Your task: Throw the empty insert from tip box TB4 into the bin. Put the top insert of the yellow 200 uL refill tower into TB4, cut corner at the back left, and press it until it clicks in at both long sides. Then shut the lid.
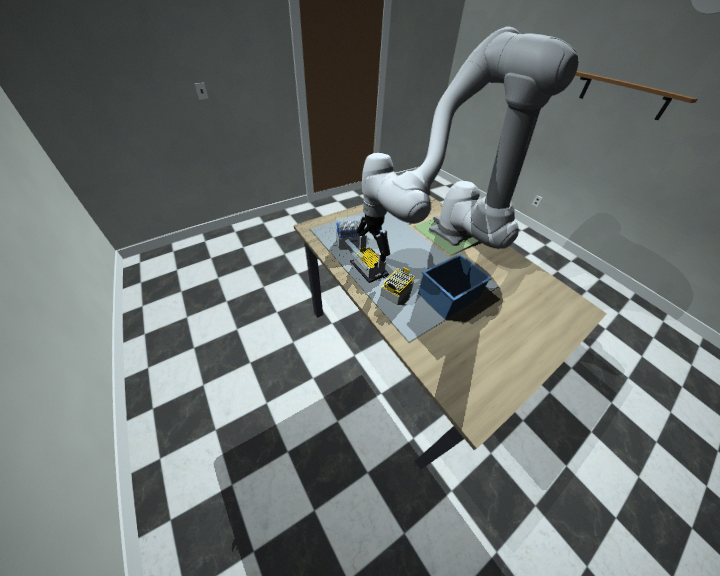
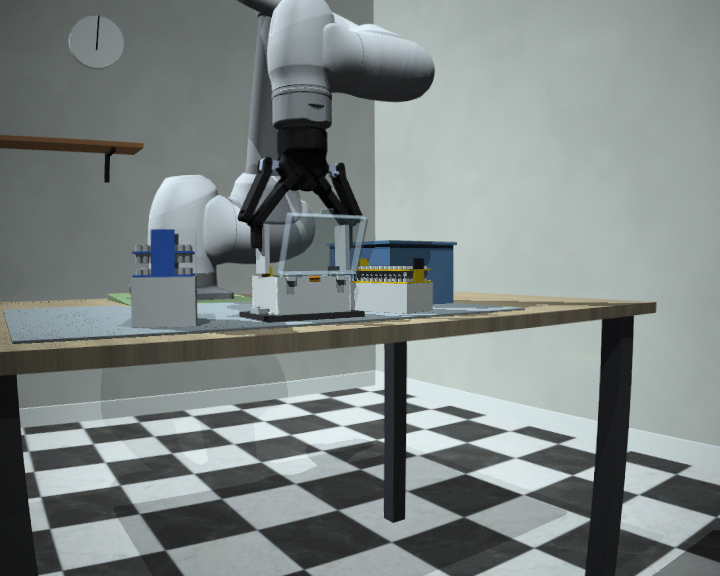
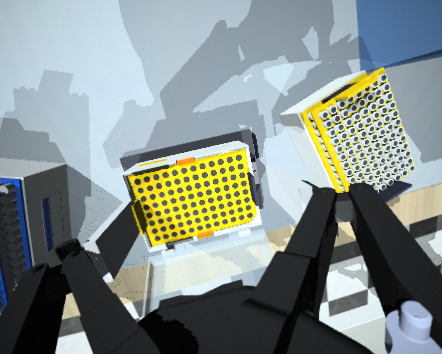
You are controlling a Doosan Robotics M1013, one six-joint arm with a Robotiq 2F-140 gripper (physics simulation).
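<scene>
Tip box TB4 (image 1: 363, 268) (image 2: 302, 295) (image 3: 227, 149) is white with orange latches, its clear lid (image 2: 321, 245) (image 3: 210, 261) standing open. A yellow insert (image 1: 368, 258) (image 3: 195, 195) with empty dark holes lies in it; whether it is clicked in at its long sides cannot be told. My gripper (image 1: 371, 247) (image 2: 302, 240) (image 3: 203, 197) is wide open and empty above TB4, its fingers spread toward the box's two short ends. The yellow refill tower (image 1: 395, 295) (image 2: 393, 297) (image 3: 367, 135) stands angled beside TB4, with a tip-filled insert on top. The blue bin (image 1: 447, 298) (image 2: 441, 258) (image 3: 400, 30) stands beyond it.
A blue refill tower (image 1: 348, 229) (image 2: 163, 301) (image 3: 47, 210) stands on TB4's other side. TB4 sits on a black base (image 2: 303, 316) (image 3: 190, 145). A grey-blue mat (image 1: 411, 327) lies under the boxes on the wooden table (image 1: 528, 336). The arm's foot stands behind on a green plate.
</scene>
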